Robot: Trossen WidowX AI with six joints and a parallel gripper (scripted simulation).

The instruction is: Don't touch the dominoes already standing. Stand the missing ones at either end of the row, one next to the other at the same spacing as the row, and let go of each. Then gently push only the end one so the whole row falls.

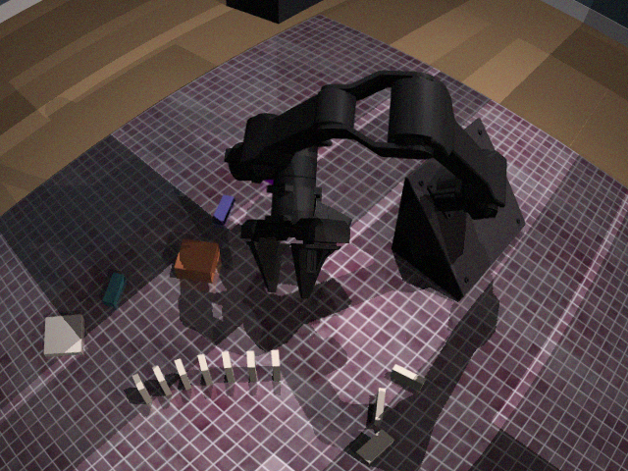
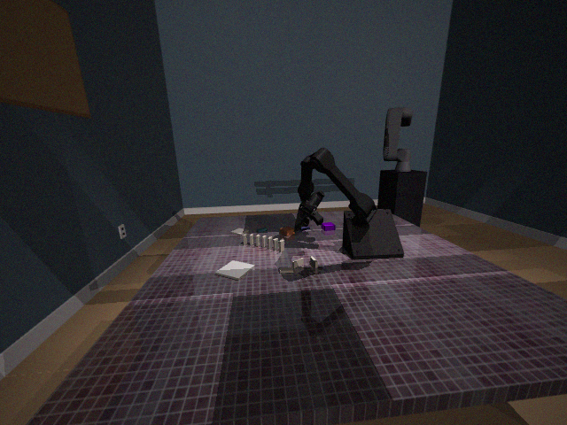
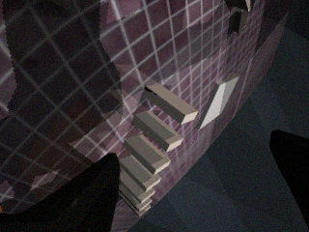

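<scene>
Now: gripper tip 270 mm short of the grey plate, 170 mm to the right of it and 90 mm above it. From my gripper tip the other things lie so: violet bar 100 mm behind, 230 mm to the right, 80 mm below; orange block 180 mm to the right, 80 mm below; teal bar 140 mm ahead, 260 mm to the right, 80 mm below.
</scene>
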